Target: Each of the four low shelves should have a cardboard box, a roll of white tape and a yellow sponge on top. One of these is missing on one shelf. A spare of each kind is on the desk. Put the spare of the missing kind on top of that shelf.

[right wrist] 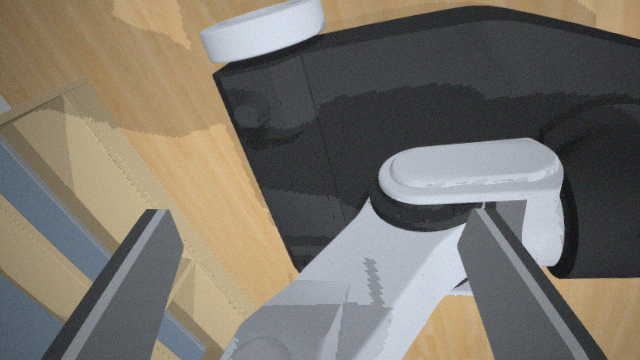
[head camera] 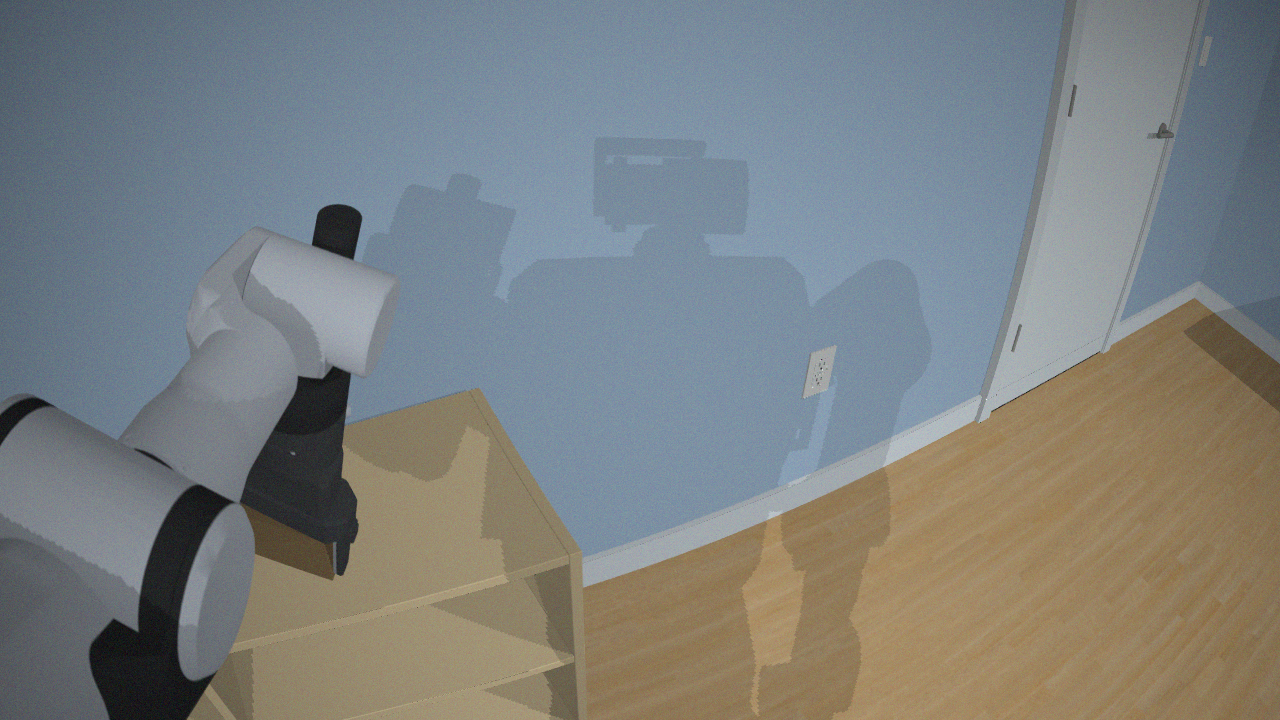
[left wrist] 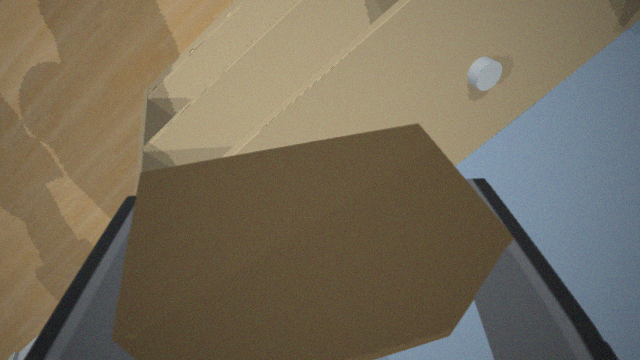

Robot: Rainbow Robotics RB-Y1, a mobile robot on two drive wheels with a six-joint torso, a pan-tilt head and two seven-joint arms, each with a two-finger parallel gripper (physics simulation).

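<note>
My left gripper is shut on a brown cardboard box, with a finger on each side of it. In the head camera view the box appears over the top of a low light-wood shelf; the arm hides part of box and shelf, and the gap below the box is hard to judge. A white tape roll lies on the shelf top near the wall side in the left wrist view. No yellow sponge shows. My right gripper is open and empty, above the robot's own base.
A blue wall stands behind the shelf. A white door and an outlet are at the right. Wood floor lies beside the shelf. The robot's black base fills much of the right wrist view, near the shelf's compartments.
</note>
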